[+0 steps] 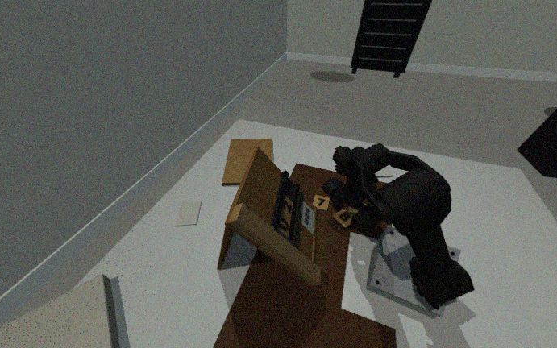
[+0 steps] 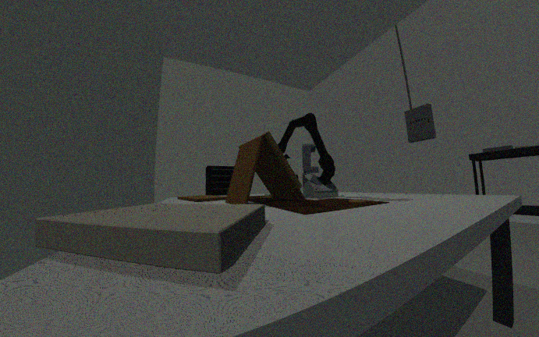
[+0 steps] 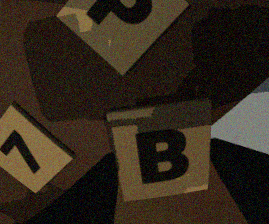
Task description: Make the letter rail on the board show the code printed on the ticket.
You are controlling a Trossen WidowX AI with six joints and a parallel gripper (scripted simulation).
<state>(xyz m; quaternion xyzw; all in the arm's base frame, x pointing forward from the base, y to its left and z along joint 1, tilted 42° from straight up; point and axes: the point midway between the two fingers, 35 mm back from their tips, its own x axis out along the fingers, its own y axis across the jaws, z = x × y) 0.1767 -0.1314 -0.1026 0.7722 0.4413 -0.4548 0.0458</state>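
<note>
Now: the white ticket 12 cm ahead of my gripper tip, 7 cm to the left of it and 6 cm above it. Round my gripper tip: brown mat (14 cm to the left, 3 cm below, 3 cm ahead); flat tan panel (41 cm ahead, 25 cm to the right, 2 cm below).
</note>
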